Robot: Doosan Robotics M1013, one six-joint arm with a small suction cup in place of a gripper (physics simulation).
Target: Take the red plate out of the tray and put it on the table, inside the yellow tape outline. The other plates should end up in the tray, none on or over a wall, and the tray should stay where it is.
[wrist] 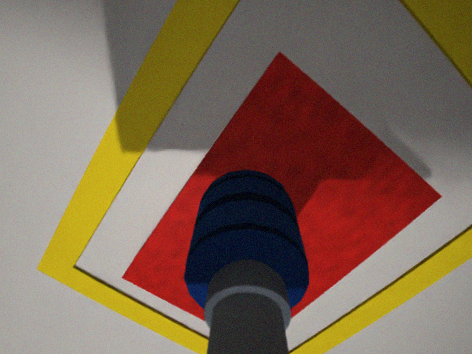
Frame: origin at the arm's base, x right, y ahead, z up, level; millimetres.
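Seen in the pictures: hand at its tool point: (246, 198).
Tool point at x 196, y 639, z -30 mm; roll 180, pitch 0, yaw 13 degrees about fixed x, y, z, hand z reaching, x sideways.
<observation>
A point is followed by its place in that frame.
The red plate (280, 125) @(x 197, y 668, z -20 mm) is under the suction cup, with its face flat toward the camera. Its visible edges show within the yellow tape outline (100, 175) @(x 144, y 634, z -28 mm), with pale table between plate and tape. The plate's nearest corner is hidden behind the cup. My gripper, a dark blue bellows suction cup (245, 215), is against the plate's face and holds it. The plate is very low over the table or touching it; I cannot tell which. The tray and the other plates do not show in this view.
The pale table (45, 100) @(x 124, y 655, z -29 mm) surrounds the tape outline. A broad shadow falls across the upper part of the outline and the plate. The outline's right corner is cut off by the view's edge.
</observation>
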